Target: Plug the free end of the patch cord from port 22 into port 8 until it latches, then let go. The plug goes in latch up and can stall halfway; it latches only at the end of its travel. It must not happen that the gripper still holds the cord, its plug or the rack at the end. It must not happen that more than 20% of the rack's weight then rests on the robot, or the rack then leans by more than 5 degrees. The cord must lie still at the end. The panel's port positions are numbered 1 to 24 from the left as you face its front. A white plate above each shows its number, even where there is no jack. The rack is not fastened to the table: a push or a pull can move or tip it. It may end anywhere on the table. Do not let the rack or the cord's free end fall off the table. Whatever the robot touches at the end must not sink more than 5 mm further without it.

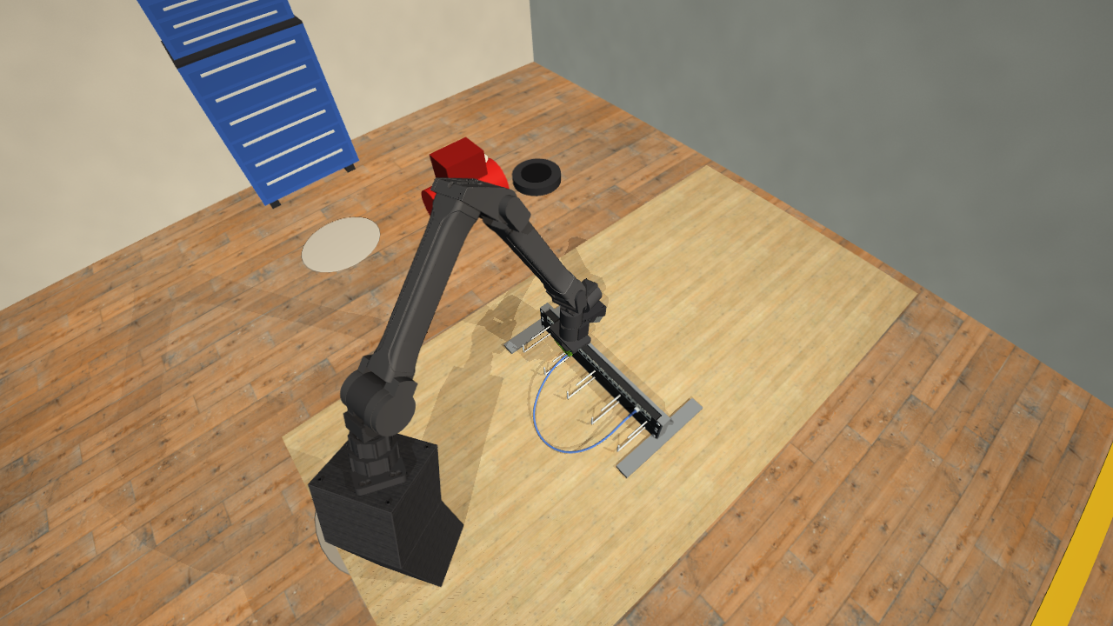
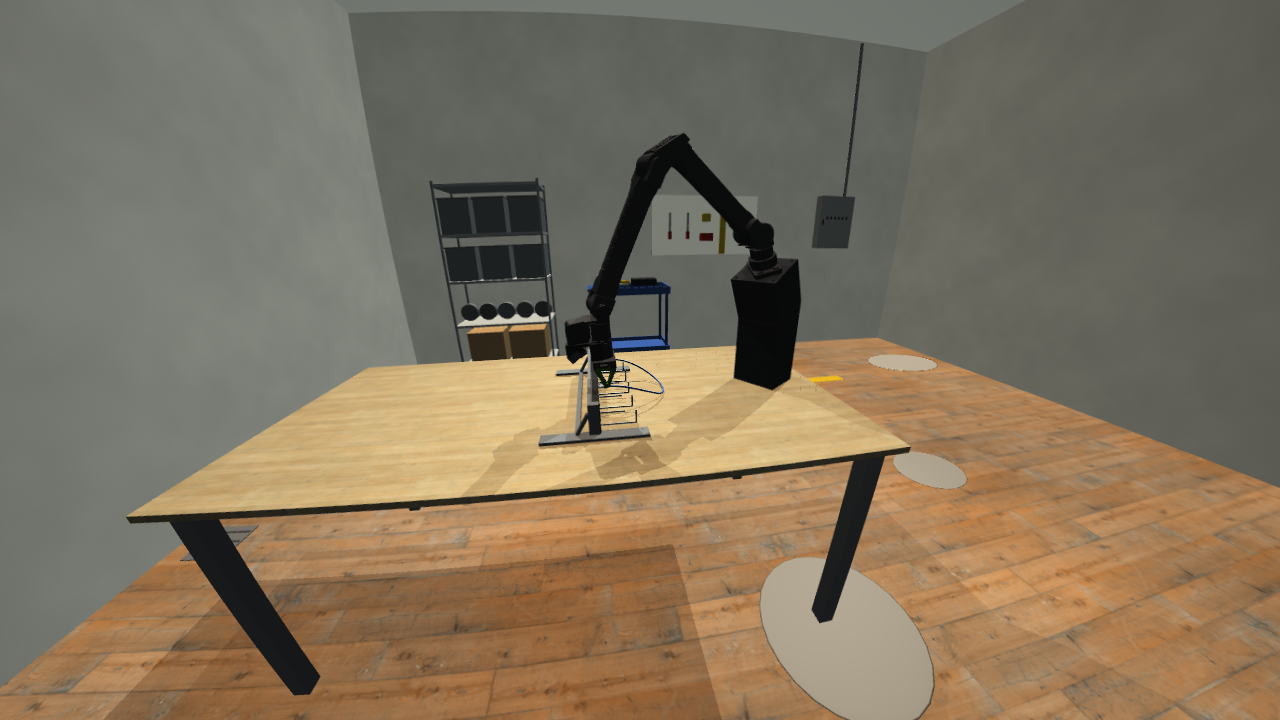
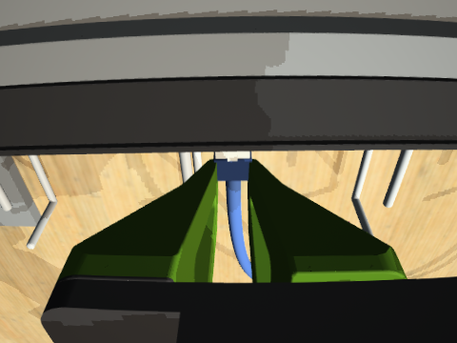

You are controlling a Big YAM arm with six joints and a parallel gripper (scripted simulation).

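Right now my hand is 20 mm short of the cord plug and 10 mm to the right of it.
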